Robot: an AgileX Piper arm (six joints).
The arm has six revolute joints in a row. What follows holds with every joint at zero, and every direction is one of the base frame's. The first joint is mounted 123 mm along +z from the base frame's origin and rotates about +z. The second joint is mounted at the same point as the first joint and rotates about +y. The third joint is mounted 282.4 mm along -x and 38.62 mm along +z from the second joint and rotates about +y. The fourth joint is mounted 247.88 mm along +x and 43.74 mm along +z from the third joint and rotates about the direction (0.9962, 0, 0.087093). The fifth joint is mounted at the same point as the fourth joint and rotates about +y. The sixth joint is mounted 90.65 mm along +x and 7.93 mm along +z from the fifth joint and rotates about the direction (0.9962, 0, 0.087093). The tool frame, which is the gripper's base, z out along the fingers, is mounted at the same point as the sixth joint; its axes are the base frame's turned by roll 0, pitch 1.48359 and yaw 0 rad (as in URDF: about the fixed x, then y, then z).
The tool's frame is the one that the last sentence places.
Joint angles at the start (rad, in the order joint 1, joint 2, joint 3, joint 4, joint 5, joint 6):
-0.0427, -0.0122, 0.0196, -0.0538, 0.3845, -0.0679
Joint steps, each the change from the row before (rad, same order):
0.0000, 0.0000, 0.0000, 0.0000, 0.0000, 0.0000
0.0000, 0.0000, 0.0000, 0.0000, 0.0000, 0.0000
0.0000, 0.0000, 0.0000, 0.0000, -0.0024, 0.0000
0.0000, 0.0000, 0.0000, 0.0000, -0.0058, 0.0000
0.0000, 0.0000, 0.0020, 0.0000, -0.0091, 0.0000
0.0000, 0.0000, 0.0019, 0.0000, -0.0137, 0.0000
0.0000, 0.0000, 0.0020, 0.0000, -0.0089, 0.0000
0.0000, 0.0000, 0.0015, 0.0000, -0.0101, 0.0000
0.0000, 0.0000, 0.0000, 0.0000, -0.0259, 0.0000
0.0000, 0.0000, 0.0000, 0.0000, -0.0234, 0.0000
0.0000, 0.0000, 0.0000, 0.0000, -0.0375, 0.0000
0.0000, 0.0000, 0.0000, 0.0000, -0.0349, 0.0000
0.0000, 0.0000, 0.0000, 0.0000, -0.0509, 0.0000
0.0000, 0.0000, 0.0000, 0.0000, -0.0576, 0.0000
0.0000, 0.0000, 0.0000, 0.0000, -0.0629, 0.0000
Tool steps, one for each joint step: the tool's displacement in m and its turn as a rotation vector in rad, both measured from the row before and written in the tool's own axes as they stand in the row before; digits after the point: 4 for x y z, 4 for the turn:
0.0000, 0.0000, 0.0000, 0.0000, 0.0000, 0.0000
0.0000, 0.0000, 0.0000, 0.0000, 0.0000, 0.0000
-0.0002, 0.0000, 0.0000, 0.0002, -0.0024, 0.0000
-0.0005, 0.0000, 0.0000, 0.0004, -0.0058, 0.0000
-0.0002, 0.0000, 0.0002, 0.0004, -0.0071, 0.0000
-0.0006, 0.0000, 0.0002, 0.0007, -0.0118, 0.0000
-0.0002, 0.0000, 0.0002, 0.0004, -0.0069, 0.0000
-0.0004, 0.0000, 0.0002, 0.0005, -0.0086, 0.0000
-0.0024, -0.0002, 0.0000, 0.0018, -0.0258, 0.0000
-0.0021, -0.0001, 0.0000, 0.0016, -0.0233, 0.0000
-0.0034, -0.0002, -0.0001, 0.0025, -0.0374, 0.0000
-0.0032, -0.0002, -0.0001, 0.0024, -0.0348, 0.0000
-0.0046, -0.0003, -0.0001, 0.0035, -0.0508, 0.0000
-0.0052, -0.0004, -0.0002, 0.0039, -0.0575, 0.0000
-0.0057, -0.0004, -0.0002, 0.0043, -0.0628, 0.0000

